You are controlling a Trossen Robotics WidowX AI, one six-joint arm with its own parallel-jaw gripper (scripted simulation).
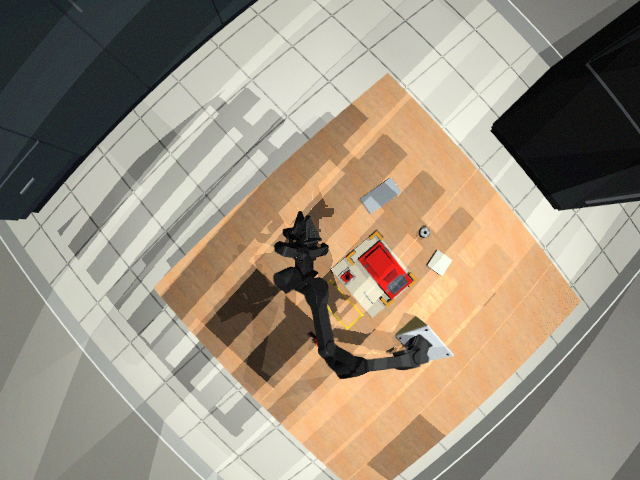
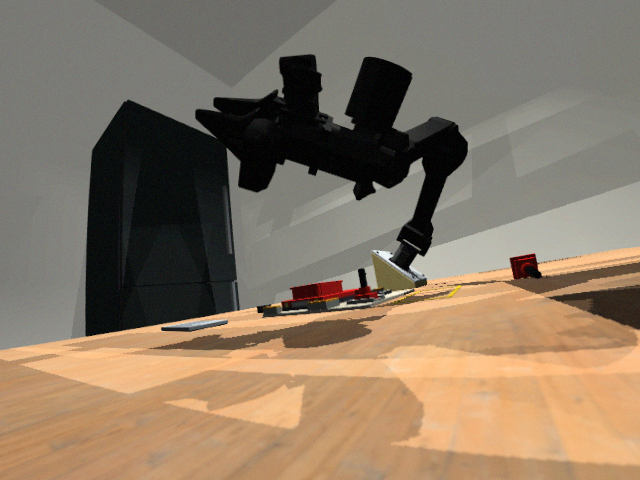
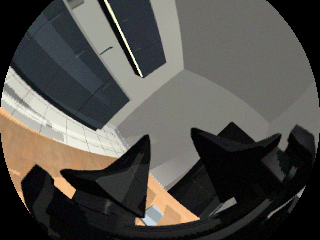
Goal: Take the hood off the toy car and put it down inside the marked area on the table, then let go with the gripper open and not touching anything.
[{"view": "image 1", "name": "gripper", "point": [303, 213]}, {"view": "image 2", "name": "gripper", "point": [205, 107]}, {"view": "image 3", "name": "gripper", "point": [170, 135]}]
